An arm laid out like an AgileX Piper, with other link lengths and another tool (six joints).
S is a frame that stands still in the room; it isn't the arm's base.
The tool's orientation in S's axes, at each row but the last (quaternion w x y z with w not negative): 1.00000 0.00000 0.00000 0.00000; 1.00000 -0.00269 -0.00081 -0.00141; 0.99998 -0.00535 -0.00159 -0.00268; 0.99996 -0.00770 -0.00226 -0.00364; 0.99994 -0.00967 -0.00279 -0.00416; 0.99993 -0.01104 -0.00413 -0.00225; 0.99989 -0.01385 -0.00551 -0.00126; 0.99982 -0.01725 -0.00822 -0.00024; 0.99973 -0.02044 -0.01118 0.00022; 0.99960 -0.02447 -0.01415 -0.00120; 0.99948 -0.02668 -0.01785 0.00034
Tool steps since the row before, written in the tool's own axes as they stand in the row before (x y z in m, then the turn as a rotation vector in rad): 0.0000 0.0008 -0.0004 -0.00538 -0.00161 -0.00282; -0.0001 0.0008 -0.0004 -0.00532 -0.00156 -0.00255; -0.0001 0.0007 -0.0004 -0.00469 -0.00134 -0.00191; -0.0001 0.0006 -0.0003 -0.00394 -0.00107 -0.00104; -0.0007 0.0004 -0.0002 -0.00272 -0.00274 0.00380; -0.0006 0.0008 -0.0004 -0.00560 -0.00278 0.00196; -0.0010 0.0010 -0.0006 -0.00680 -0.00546 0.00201; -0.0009 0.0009 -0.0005 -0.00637 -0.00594 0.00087; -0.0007 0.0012 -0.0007 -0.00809 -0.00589 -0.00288; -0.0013 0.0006 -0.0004 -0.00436 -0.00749 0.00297; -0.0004 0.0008 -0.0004 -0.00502 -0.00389 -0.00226
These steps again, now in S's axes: 0.0000 0.0008 -0.0004 -0.00538 -0.00161 -0.00282; -0.0001 0.0008 -0.0004 -0.00532 -0.00156 -0.00255; -0.0001 0.0007 -0.0004 -0.00469 -0.00134 -0.00191; -0.0001 0.0006 -0.0003 -0.00394 -0.00106 -0.00104; -0.0007 0.0004 -0.0002 -0.00276 -0.00264 0.00384; -0.0006 0.0008 -0.0004 -0.00563 -0.00271 0.00197; -0.0010 0.0010 -0.0006 -0.00684 -0.00539 0.00209; -0.0009 0.0009 -0.0005 -0.00639 -0.00591 0.00097; -0.0007 0.0012 -0.0008 -0.00802 -0.00601 -0.00282; -0.0013 0.0006 -0.0005 -0.00447 -0.00733 0.00321; -0.0004 0.0008 -0.0005 -0.00494 -0.00401 -0.00223
